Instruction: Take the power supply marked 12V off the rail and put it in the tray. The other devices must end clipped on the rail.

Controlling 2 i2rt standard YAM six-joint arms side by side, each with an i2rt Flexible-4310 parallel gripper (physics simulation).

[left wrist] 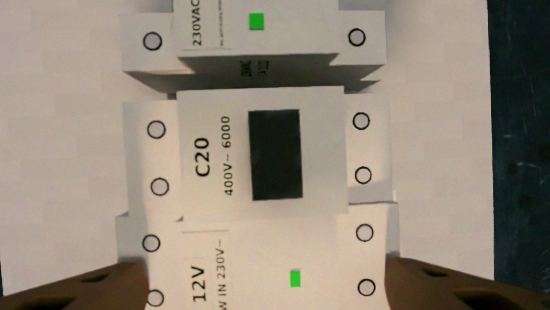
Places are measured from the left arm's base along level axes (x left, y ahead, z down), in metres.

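Pixels of known places: left gripper, fingertip midpoint: (267, 273).
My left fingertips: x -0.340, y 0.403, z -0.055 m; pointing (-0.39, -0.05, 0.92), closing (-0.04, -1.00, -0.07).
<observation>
Ahead of a thing's pixels: the offset from my left fingertips to its middle. "spot": to the spot under its first point. Level surfaces: height alone.
In the left wrist view, the power supply marked 12V {dx -0.002, dy -0.004, dz +0.018 m} (260, 260) is at the bottom, with a green square on its face; its lower part is cut off. A breaker marked C20 {dx -0.038, dy -0.003, dz +0.013 m} (325, 155), with a black rectangle, sits directly above it, their edges touching or nearly so. A narrower device marked 230VAC {dx -0.074, dy +0.000, dz +0.019 m} (300, 30) is at the top, partly cut off. My left gripper (267, 273) is open, its brown fingers at the left and right ends of the 12V supply, overlapping its outer edges in the view. The rail is hidden by the devices. The tray and my right gripper do not show.
A pale board {spot: dx -0.041, dy -0.089, dz +0.049 m} (440, 150) lies under and around the devices. Its right edge borders a dark, scratched surface {dz +0.069 m} (522, 100). The C20 breaker and the 230VAC device stand close beyond the fingers.
</observation>
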